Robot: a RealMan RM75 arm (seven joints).
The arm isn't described. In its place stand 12 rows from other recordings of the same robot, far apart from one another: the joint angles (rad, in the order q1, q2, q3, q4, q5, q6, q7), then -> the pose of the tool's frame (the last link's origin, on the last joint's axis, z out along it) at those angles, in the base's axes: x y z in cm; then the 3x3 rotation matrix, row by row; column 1 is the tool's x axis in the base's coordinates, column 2 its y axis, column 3 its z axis.
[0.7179 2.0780 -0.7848 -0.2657 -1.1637 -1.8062 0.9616] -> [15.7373 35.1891 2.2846], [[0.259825 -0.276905 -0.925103], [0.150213 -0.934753 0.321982], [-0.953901 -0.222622 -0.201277]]
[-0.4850 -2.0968 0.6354 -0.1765 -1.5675 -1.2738 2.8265] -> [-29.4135 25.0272 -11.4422], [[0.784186 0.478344 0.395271], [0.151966 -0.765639 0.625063], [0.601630 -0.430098 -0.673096]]
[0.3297 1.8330 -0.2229 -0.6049 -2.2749 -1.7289 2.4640] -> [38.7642 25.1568 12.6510], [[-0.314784 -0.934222 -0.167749], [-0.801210 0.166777 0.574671], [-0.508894 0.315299 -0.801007]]
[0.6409 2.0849 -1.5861 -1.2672 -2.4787 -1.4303 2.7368] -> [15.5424 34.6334 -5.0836], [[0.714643 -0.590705 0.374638], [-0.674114 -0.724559 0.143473], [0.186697 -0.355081 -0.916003]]
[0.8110 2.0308 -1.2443 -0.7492 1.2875 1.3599 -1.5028] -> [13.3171 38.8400 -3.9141], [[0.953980 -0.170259 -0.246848], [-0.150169 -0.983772 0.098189], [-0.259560 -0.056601 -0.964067]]
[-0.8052 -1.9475 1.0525 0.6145 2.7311 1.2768 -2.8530] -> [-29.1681 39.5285 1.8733], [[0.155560 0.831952 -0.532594], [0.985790 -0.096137 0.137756], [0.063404 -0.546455 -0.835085]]
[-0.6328 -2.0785 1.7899 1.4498 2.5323 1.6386 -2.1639] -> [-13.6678 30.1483 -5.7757], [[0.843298 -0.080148 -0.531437], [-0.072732 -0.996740 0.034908], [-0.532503 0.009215 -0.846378]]
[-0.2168 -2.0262 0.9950 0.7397 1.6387 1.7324 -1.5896] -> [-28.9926 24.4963 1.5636], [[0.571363 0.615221 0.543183], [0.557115 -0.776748 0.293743], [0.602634 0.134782 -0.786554]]
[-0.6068 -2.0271 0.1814 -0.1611 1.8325 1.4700 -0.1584] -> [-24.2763 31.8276 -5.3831], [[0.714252 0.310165 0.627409], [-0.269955 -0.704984 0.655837], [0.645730 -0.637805 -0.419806]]
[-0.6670 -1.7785 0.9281 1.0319 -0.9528 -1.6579 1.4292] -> [-22.0559 39.2078 13.4902], [[0.975761 0.200439 -0.087827], [0.218012 -0.925174 0.310682], [-0.018983 -0.322299 -0.946448]]
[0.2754 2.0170 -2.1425 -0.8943 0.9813 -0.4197 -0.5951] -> [26.5617 35.3047 -5.4205], [[0.851655 -0.523540 0.024271], [-0.192556 -0.269494 0.943555], [-0.487448 -0.808257 -0.330327]]
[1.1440 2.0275 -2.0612 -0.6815 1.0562 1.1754 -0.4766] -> [11.4474 36.8241 -12.2288], [[0.766836 -0.361470 0.530379], [-0.436294 -0.899631 0.017679], [0.470755 -0.244957 -0.847577]]
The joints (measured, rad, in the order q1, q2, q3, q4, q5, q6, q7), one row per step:
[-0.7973, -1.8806, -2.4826, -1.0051, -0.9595, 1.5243, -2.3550]
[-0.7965, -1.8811, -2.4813, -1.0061, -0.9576, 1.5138, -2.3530]
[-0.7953, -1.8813, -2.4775, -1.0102, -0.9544, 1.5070, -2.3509]
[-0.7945, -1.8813, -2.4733, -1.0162, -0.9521, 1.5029, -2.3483]
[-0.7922, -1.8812, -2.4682, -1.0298, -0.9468, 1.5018, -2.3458]
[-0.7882, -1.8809, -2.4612, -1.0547, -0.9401, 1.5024, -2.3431]
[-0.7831, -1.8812, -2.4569, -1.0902, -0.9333, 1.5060, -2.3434]
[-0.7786, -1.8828, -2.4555, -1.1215, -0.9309, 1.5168, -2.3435]
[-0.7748, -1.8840, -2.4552, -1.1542, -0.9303, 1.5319, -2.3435]
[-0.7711, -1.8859, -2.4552, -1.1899, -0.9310, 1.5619, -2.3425]
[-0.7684, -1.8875, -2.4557, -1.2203, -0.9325, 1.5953, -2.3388]
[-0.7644, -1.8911, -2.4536, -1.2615, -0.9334, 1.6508, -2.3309]
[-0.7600, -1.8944, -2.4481, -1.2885, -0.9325, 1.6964, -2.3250]
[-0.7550, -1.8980, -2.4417, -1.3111, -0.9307, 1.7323, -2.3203]
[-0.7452, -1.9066, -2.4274, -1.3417, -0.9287, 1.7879, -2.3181]
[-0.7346, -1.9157, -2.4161, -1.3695, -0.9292, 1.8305, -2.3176]
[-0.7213, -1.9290, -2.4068, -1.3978, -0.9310, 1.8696, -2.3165]
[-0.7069, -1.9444, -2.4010, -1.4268, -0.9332, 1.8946, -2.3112]
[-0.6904, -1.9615, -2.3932, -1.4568, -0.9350, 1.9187, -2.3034]
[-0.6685, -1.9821, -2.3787, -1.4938, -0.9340, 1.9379, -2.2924]
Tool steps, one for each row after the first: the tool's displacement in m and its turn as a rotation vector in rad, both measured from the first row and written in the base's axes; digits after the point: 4 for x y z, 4 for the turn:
[-0.0006, 0.0011, 0.0005, 0.0098, 0.0040, 0.0012]
[-0.0008, 0.0017, 0.0009, 0.0166, 0.0123, 0.0000]
[-0.0004, 0.0021, 0.0015, 0.0221, 0.0212, -0.0044]
[0.0002, 0.0020, 0.0031, 0.0290, 0.0363, -0.0111]
[0.0017, 0.0014, 0.0063, 0.0409, 0.0587, -0.0233]
[0.0043, 0.0003, 0.0114, 0.0581, 0.0816, -0.0376]
[0.0071, -0.0017, 0.0151, 0.0669, 0.0962, -0.0525]
[0.0107, -0.0043, 0.0189, 0.0736, 0.1097, -0.0700]
[0.0149, -0.0088, 0.0217, 0.0675, 0.1236, -0.0929]
[0.0187, -0.0136, 0.0234, 0.0553, 0.1366, -0.1163]
[0.0234, -0.0218, 0.0238, 0.0259, 0.1585, -0.1515]
[0.0257, -0.0287, 0.0222, -0.0063, 0.1768, -0.1749]
[0.0270, -0.0346, 0.0204, -0.0331, 0.1935, -0.1924]
[0.0279, -0.0443, 0.0153, -0.0837, 0.2142, -0.2126]
[0.0284, -0.0525, 0.0112, -0.1217, 0.2283, -0.2276]
[0.0283, -0.0611, 0.0063, -0.1570, 0.2372, -0.2408]
[0.0281, -0.0682, 0.0023, -0.1759, 0.2435, -0.2546]
[0.0276, -0.0757, -0.0023, -0.1954, 0.2510, -0.2699]
[0.0268, -0.0838, -0.0080, -0.2122, 0.2650, -0.2873]

